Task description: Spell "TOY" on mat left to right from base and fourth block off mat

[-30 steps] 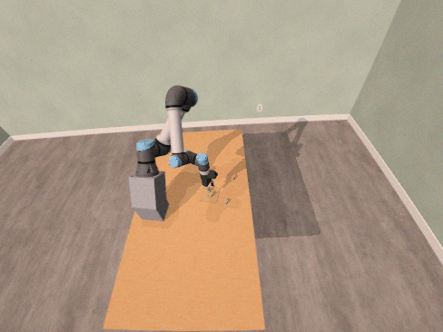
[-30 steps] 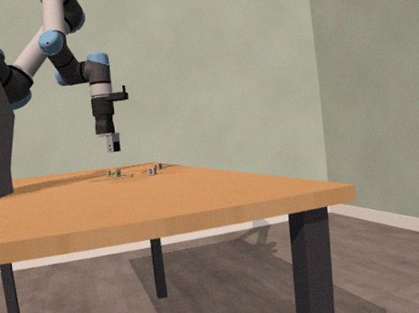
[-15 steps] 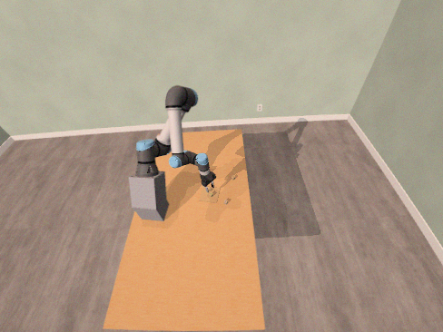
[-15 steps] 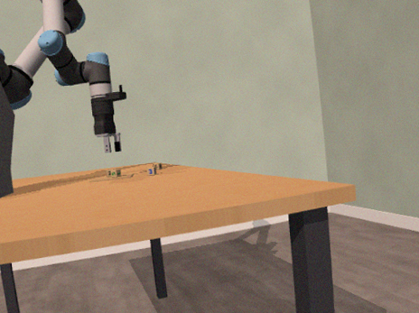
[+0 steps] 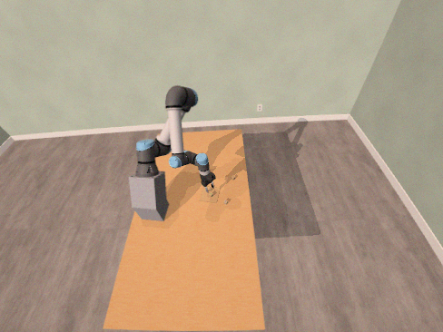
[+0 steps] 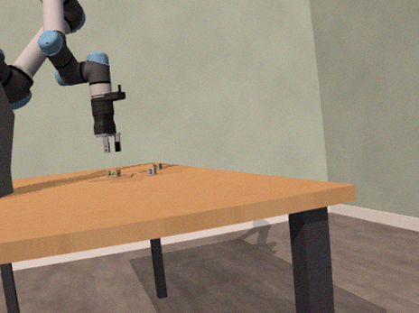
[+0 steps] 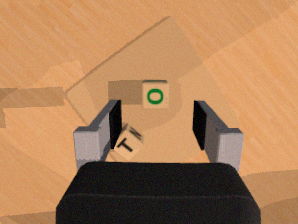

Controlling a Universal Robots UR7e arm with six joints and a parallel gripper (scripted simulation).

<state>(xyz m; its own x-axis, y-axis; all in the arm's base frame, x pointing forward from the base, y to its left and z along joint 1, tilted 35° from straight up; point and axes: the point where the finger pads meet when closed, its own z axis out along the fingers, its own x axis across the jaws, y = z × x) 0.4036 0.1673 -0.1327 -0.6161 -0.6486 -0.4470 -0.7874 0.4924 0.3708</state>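
My hand is 9 cm above the O block. The rest, counted from my hand: Y block (12 cm ahead, 5 cm to the right, 9 cm below); then T block (2 cm behind, 6 cm to the left, 9 cm below); then tan mat (1 cm behind, 1 cm to the left, 11 cm below).
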